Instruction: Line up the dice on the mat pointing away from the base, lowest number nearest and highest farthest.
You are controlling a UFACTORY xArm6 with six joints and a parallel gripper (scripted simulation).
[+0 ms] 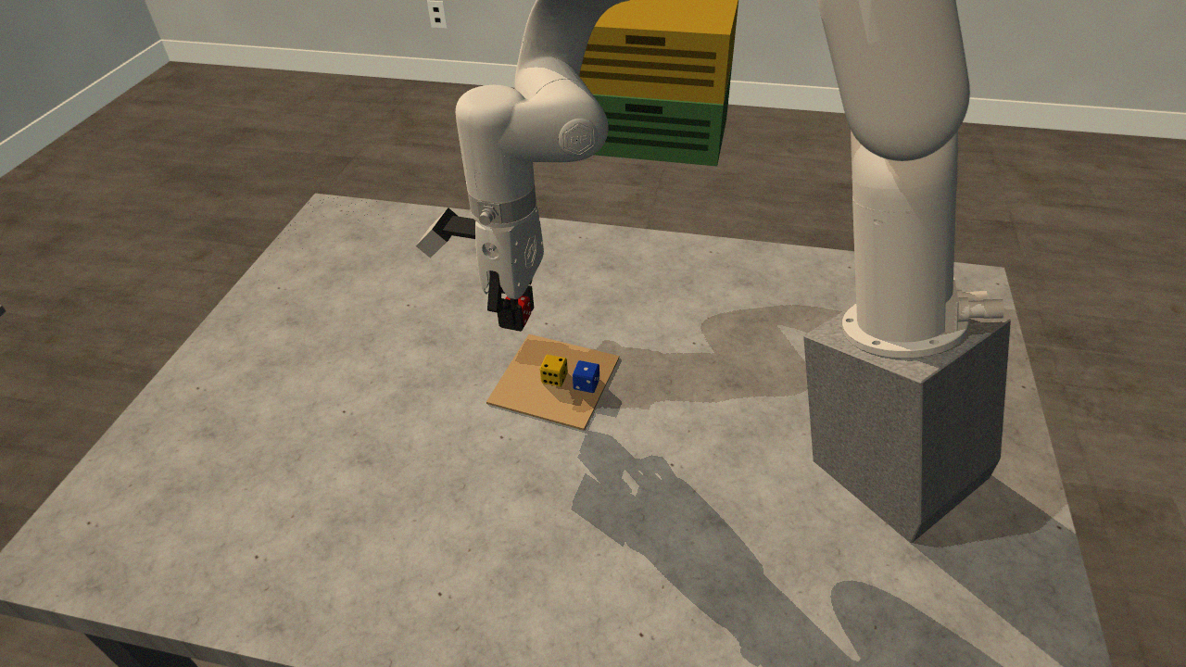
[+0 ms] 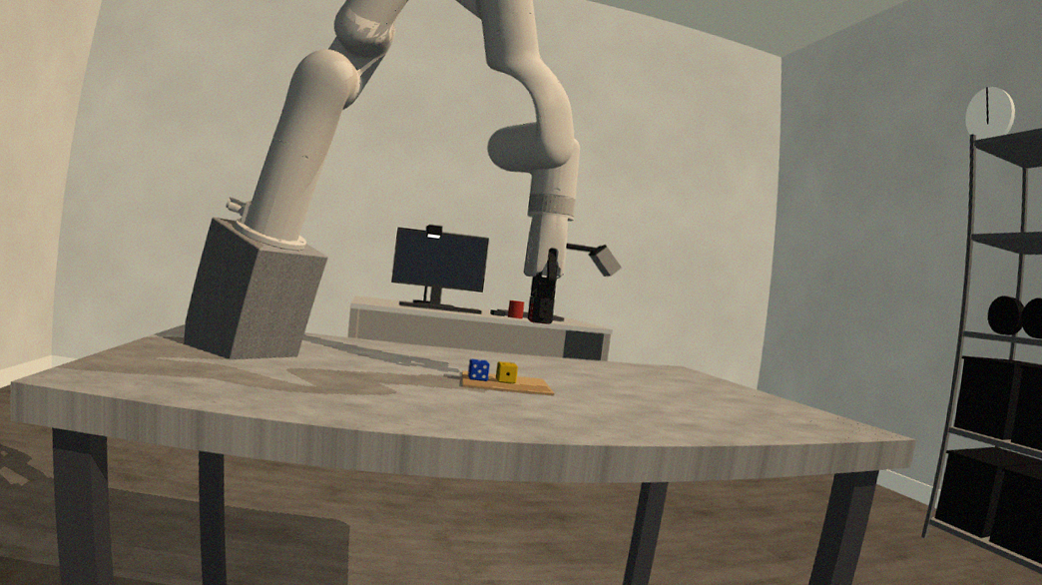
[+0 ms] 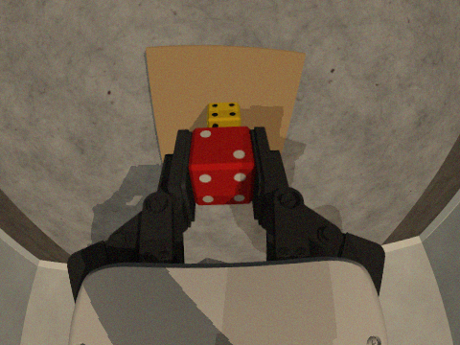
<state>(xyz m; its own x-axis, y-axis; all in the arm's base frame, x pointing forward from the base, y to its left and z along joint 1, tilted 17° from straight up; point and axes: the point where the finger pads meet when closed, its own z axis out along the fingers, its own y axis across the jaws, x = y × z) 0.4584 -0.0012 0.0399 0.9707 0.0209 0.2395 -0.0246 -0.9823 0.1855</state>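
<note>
Now: hand 40 mm past the yellow die and 110 mm above it. Round my hand: red die (10 mm below); blue die (90 mm behind, 110 mm below); mat (40 mm behind, 120 mm below).
</note>
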